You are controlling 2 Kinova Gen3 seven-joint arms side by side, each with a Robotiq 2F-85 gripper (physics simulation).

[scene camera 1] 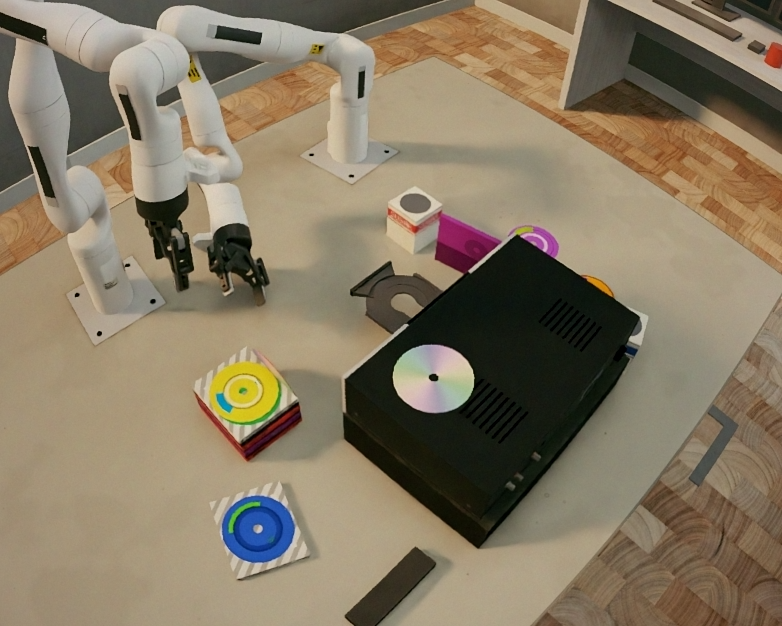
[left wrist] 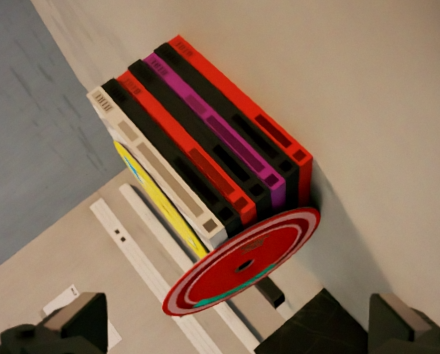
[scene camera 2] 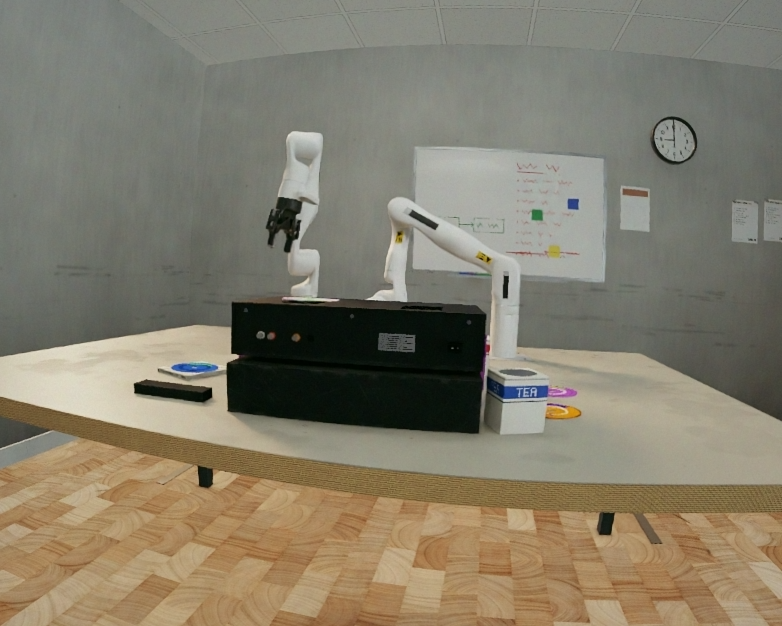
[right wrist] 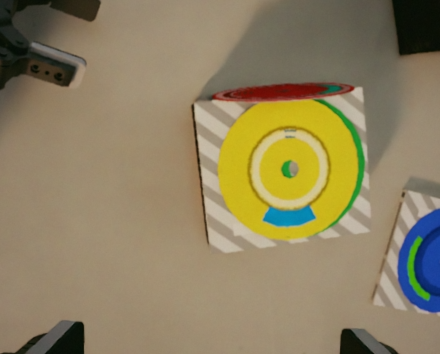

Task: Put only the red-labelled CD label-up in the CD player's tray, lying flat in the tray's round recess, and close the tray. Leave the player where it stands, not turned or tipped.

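Frame: origin at the left arm's base, x ahead, y left, z up, level; metres.
Where they show: left gripper, between the fingertips: (scene camera 1: 246, 299) (left wrist: 237, 323) (right wrist: 91, 39); right gripper, between the fingertips: (scene camera 1: 171, 273) (scene camera 2: 279, 250); left arm's base, origin of its link: (scene camera 1: 348, 153) (scene camera 2: 502, 355); right arm's base, origin of its link: (scene camera 1: 113, 298).
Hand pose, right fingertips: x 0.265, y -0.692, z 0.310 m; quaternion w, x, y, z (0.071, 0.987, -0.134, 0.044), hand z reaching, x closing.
Observation:
Each offset is from my right fingertips to the top centre of the thing.
The red-labelled CD {dx +0.107, dy +0.079, dz -0.192 m} (left wrist: 220, 275) (right wrist: 280, 92) leans steeply against the side of the case stack (left wrist: 200, 130) (right wrist: 220, 210), label facing outward. The black CD player (scene camera 1: 495, 306) (scene camera 2: 358, 332) stands level on a black box {dx +0.418, dy +0.296, dz -0.223 m} (scene camera 2: 358, 394). Its tray {dx +0.241, dy +0.308, dz -0.183 m} (scene camera 1: 384, 310) is out, with no disc in the recess. My left gripper (scene camera 1: 243, 295) (left wrist: 237, 323) (right wrist: 91, 39) is open and empty, beyond the stack in scene camera 1; scene camera 2 does not show it. My right gripper (scene camera 1: 181, 277) (scene camera 2: 279, 246) (right wrist: 212, 340) is open and empty, above the table near the stack.
A yellow disc {dx +0.096, dy +0.015, dz -0.235 m} (scene camera 1: 221, 385) (right wrist: 240, 165) lies over a green one on the stack. A silver disc {dx +0.357, dy +0.175, dz -0.116 m} (scene camera 1: 417, 365) lies on the player. A blue disc {dx +0.264, dy -0.135, dz -0.299 m} (scene camera 1: 280, 528) lies on a case. A white box {dx +0.041, dy +0.556, dz -0.214 m} (scene camera 1: 410, 231) and magenta case {dx +0.189, dy +0.543, dz -0.185 m} (scene camera 1: 456, 244) stand behind the tray. A dark bar {dx +0.490, dy -0.076, dz -0.290 m} (scene camera 1: 391, 587) lies in front.

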